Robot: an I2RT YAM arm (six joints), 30 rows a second.
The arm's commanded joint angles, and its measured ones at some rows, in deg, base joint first. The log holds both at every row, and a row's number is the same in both.
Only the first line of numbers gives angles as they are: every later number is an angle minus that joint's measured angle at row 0.
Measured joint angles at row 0: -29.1, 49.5, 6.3, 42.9, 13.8, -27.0
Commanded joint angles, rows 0 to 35: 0.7, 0.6, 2.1, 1.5, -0.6, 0.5; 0.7, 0.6, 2.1, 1.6, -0.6, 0.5; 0.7, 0.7, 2.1, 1.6, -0.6, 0.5; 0.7, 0.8, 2.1, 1.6, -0.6, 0.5; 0.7, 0.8, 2.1, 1.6, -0.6, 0.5; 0.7, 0.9, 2.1, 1.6, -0.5, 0.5; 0.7, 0.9, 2.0, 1.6, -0.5, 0.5; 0.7, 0.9, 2.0, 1.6, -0.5, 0.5; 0.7, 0.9, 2.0, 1.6, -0.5, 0.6; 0.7, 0.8, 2.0, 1.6, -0.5, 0.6; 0.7, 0.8, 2.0, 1.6, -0.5, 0.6; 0.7, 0.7, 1.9, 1.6, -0.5, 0.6; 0.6, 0.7, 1.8, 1.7, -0.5, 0.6; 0.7, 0.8, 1.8, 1.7, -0.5, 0.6; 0.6, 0.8, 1.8, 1.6, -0.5, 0.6; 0.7, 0.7, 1.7, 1.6, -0.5, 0.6; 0.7, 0.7, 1.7, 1.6, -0.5, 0.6; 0.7, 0.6, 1.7, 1.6, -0.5, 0.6; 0.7, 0.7, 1.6, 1.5, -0.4, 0.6; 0.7, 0.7, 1.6, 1.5, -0.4, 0.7; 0.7, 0.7, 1.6, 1.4, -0.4, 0.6; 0.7, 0.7, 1.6, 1.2, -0.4, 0.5; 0.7, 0.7, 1.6, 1.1, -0.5, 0.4; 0.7, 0.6, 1.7, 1.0, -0.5, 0.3; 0.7, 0.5, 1.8, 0.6, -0.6, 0.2; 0.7, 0.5, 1.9, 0.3, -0.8, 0.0; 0.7, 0.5, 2.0, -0.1, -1.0, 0.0; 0.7, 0.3, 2.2, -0.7, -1.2, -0.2; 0.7, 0.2, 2.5, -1.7, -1.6, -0.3; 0.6, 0.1, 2.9, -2.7, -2.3, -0.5; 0.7, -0.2, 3.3, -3.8, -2.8, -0.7; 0.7, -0.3, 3.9, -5.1, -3.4, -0.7; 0.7, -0.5, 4.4, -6.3, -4.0, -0.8; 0.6, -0.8, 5.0, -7.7, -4.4, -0.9; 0.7, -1.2, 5.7, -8.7, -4.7, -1.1; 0.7, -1.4, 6.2, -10.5, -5.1, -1.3
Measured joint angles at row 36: 0.1, -0.1, 3.3, -7.7, -2.9, -0.3
